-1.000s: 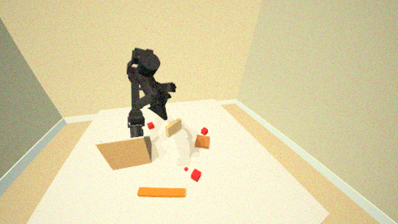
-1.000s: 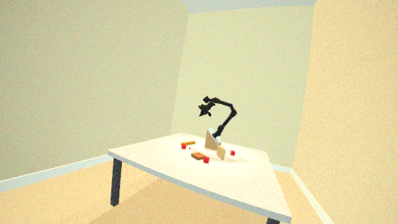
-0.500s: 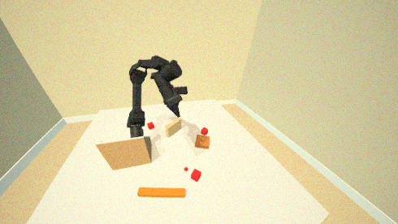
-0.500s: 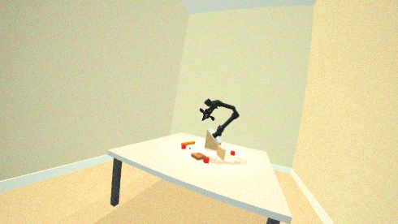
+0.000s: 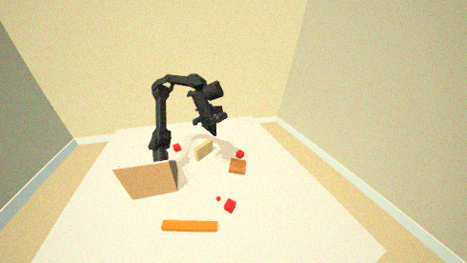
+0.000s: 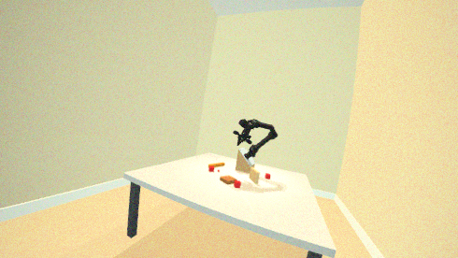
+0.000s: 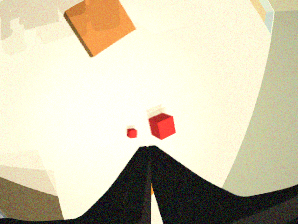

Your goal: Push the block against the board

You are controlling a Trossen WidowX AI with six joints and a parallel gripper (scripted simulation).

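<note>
The tan block is 1 cm behind my gripper tip, 19 cm to the left of it and 23 cm below it. The rest, counted from my gripper tip: tiny red piece (4 cm behind, 15 cm to the right, 27 cm below); then long orange board (19 cm behind, 21 cm to the right, 26 cm below); then square block (15 cm ahead, 27 cm below).
</note>
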